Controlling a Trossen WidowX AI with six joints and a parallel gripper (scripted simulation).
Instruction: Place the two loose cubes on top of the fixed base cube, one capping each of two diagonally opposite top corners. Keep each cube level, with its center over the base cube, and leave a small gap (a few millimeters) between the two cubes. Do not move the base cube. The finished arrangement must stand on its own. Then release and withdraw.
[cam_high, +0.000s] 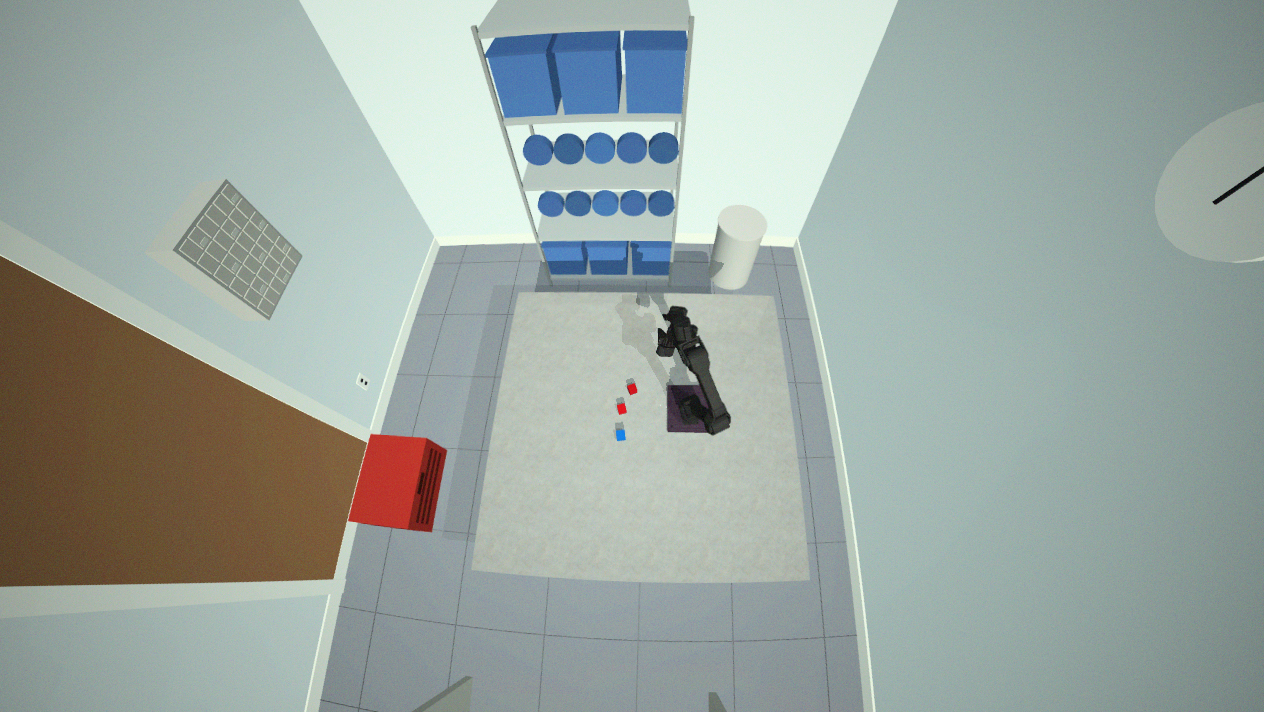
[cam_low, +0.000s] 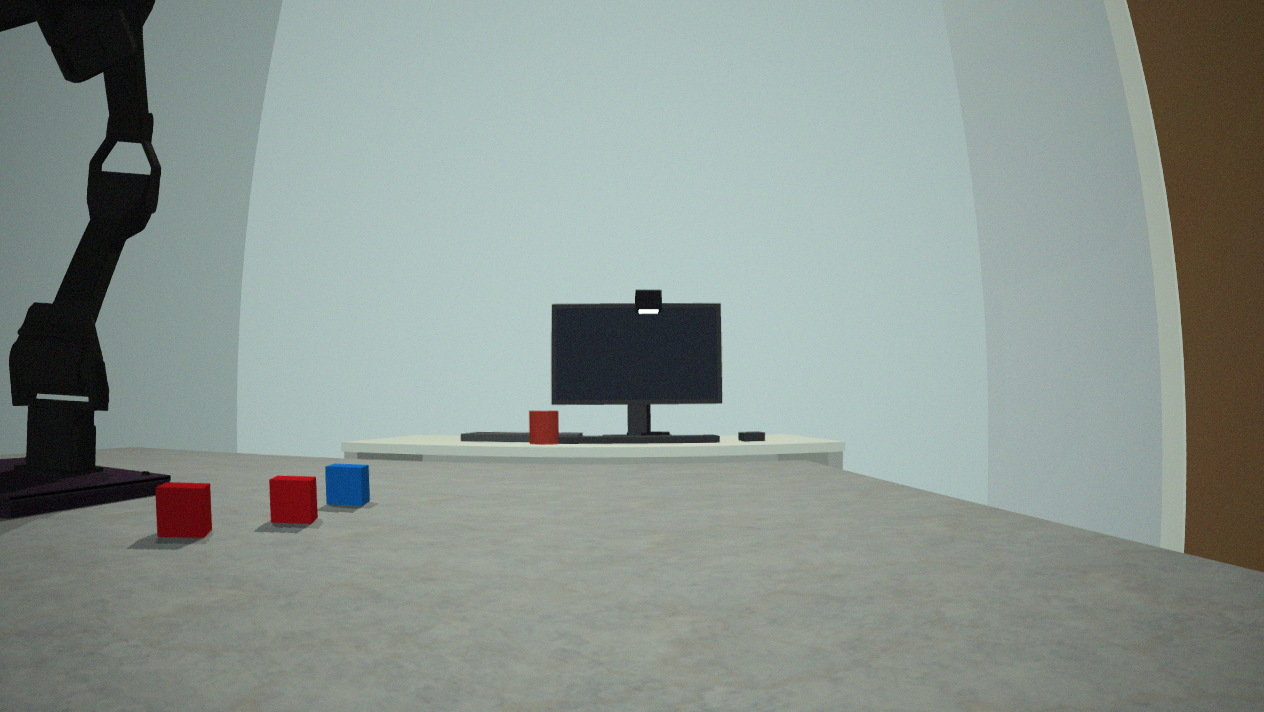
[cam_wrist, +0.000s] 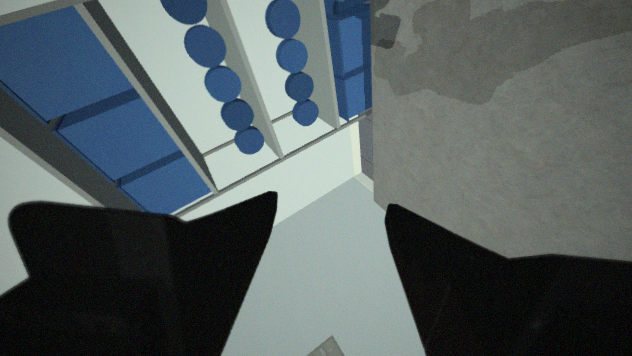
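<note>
Now: the red cube 150 mm ahead of my gripper tip, 200 mm to the left of it and 370 mm below it. The rest, counted from my gripper tip: blue cube 160 mm ahead, 320 mm to the left, 370 mm below.
</note>
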